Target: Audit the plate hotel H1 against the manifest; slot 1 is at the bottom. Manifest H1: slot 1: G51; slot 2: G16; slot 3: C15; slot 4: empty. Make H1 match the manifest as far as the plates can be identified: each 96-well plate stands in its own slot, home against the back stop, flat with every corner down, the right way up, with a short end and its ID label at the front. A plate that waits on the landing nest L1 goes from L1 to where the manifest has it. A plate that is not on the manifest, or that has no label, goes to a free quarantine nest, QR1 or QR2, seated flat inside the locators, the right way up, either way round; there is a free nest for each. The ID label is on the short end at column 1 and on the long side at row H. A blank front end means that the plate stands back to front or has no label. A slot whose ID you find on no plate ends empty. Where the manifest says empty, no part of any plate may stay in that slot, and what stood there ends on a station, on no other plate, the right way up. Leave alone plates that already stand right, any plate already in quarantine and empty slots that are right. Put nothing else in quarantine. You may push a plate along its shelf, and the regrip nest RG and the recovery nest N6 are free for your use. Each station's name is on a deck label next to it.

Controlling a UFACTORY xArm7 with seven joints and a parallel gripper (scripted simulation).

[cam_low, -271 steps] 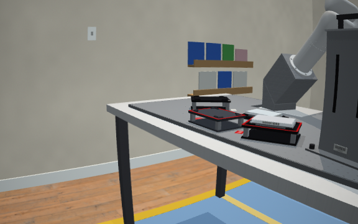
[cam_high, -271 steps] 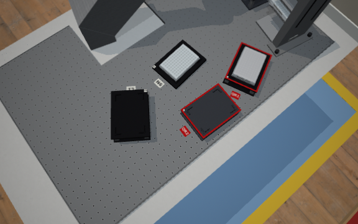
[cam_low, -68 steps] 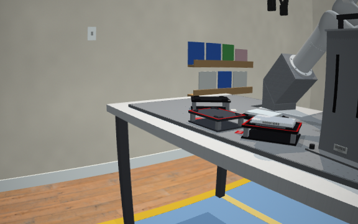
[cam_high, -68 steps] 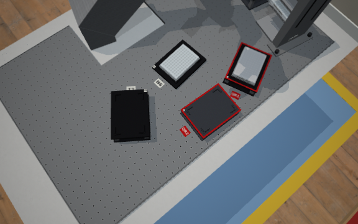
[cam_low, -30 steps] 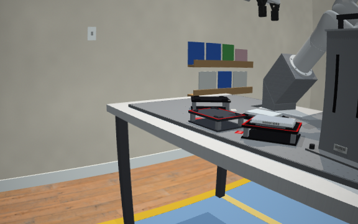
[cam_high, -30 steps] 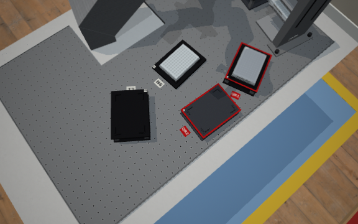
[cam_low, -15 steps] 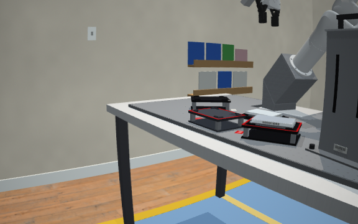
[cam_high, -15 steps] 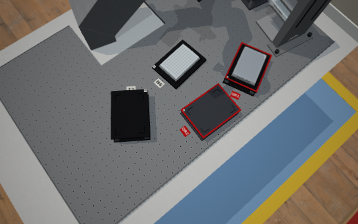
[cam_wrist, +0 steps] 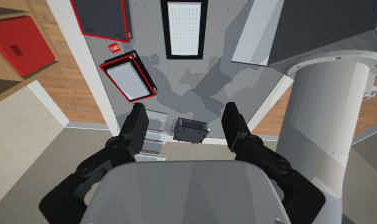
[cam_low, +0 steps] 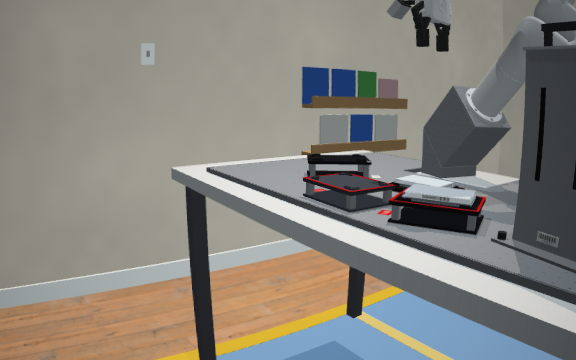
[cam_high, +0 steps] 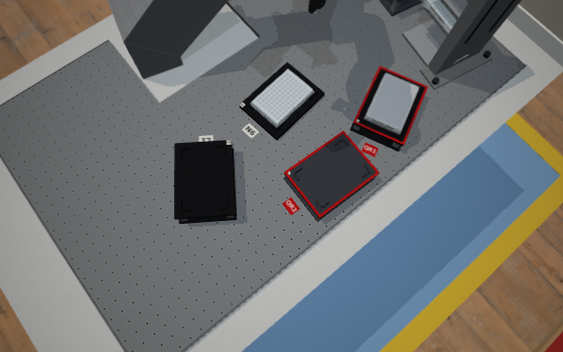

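Now: the black nest N6 10 mm to the right of my hand and 340 mm below it. Also, from my hand: quarantine nest QR2: 210 mm ahead, 60 mm to the right, 310 mm below; N6 deck label: 10 mm ahead, 120 mm to the right, 350 mm below; A1 mark: 50 mm behind, 90 mm to the right, 330 mm below.
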